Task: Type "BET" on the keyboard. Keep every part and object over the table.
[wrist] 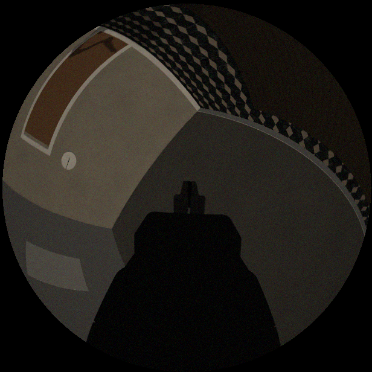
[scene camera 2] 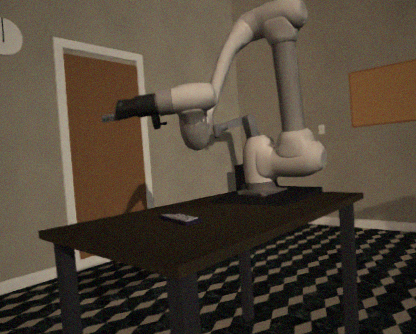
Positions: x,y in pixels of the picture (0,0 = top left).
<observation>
my gripper: wrist 188,189; scene camera 2 102,119
</observation>
